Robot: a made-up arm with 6 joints.
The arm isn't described. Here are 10 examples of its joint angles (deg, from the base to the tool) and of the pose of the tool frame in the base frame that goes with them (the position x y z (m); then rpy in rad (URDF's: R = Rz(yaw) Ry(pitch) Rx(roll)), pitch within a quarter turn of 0, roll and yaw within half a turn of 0).
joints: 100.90 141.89 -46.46 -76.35 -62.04 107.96
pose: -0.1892 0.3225 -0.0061 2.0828 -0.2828 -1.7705
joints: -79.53 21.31 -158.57 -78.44 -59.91 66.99
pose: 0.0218 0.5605 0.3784 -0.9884 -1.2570 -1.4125
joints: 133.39 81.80 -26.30 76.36 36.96 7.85
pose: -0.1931 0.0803 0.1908 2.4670 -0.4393 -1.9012
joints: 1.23 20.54 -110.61 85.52 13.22 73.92
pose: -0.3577 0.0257 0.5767 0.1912 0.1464 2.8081
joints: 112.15 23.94 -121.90 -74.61 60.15 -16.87
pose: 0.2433 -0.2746 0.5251 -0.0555 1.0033 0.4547
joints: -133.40 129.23 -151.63 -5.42 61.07 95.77
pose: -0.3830 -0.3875 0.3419 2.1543 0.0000 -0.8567
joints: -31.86 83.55 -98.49 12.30 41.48 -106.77
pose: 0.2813 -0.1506 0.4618 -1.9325 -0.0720 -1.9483
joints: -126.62 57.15 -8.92 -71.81 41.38 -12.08
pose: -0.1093 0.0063 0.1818 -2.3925 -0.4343 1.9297
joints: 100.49 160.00 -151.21 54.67 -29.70 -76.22
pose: -0.0643 0.6700 0.1884 -0.9578 1.1625 0.3282
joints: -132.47 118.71 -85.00 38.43 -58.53 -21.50
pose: -0.3961 -0.3186 0.3327 0.5923 1.1549 -2.2754
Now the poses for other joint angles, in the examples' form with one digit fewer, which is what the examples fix.
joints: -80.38 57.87 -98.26 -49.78 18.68 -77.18
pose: -0.019 -0.100 0.626 -0.963 -0.387 2.761
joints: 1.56 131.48 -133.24 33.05 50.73 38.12
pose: 0.560 0.077 0.264 2.185 0.152 2.244
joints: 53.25 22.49 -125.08 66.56 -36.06 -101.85
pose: -0.206 -0.407 0.536 0.786 -0.137 0.351
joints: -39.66 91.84 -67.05 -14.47 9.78 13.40
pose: 0.284 -0.243 0.306 -3.072 1.059 2.480
